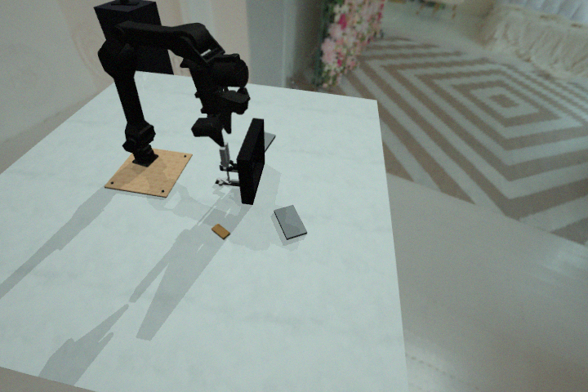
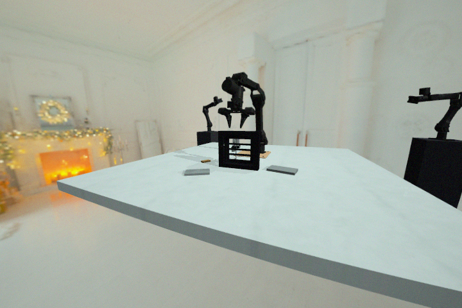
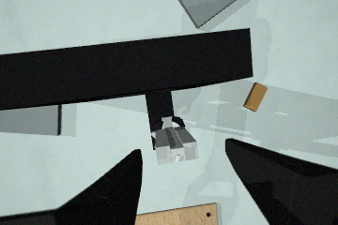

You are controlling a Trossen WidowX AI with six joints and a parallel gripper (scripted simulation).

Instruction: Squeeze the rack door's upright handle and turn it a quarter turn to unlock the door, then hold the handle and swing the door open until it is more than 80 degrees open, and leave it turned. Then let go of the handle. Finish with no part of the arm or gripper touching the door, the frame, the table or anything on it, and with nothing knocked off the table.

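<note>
Right now my gripper tip is 20 mm past the grey upright handle and 90 mm above it. The rest, counted from my gripper tip: grey slab (220 mm ahead, 70 mm to the right, 190 mm below); then small brown block (40 mm ahead, 170 mm to the right, 190 mm below).
</note>
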